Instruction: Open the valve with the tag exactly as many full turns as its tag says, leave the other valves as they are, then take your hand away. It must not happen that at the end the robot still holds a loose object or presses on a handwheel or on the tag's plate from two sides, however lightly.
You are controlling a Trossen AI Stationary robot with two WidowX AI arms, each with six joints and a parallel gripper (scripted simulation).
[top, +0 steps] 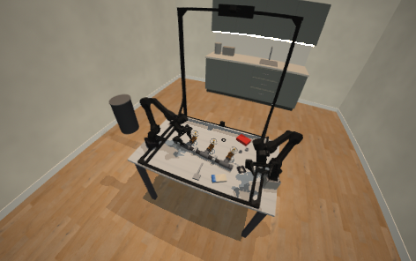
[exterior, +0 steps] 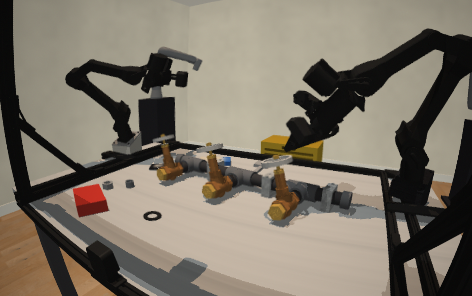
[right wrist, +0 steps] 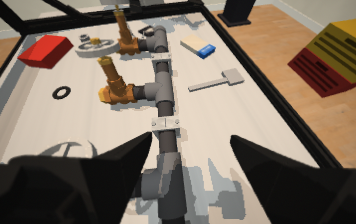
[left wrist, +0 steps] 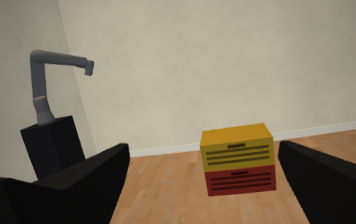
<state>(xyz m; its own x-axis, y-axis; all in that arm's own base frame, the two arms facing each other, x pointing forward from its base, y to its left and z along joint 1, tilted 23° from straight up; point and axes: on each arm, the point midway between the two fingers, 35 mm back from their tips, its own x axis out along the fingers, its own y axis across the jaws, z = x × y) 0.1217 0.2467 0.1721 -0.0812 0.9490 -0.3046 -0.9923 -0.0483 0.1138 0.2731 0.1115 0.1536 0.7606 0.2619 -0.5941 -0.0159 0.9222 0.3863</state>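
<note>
My left gripper is now 220 mm past the black tag, 100 mm to the left of it and 320 mm above it. From my left hand the other things lie so: red block 550 mm behind, 150 mm to the right, 300 mm below; then grey scraper 60 mm behind, 410 mm to the right, 310 mm below; then blue-white sponge 70 mm behind, 240 mm to the right, 310 mm below.
</note>
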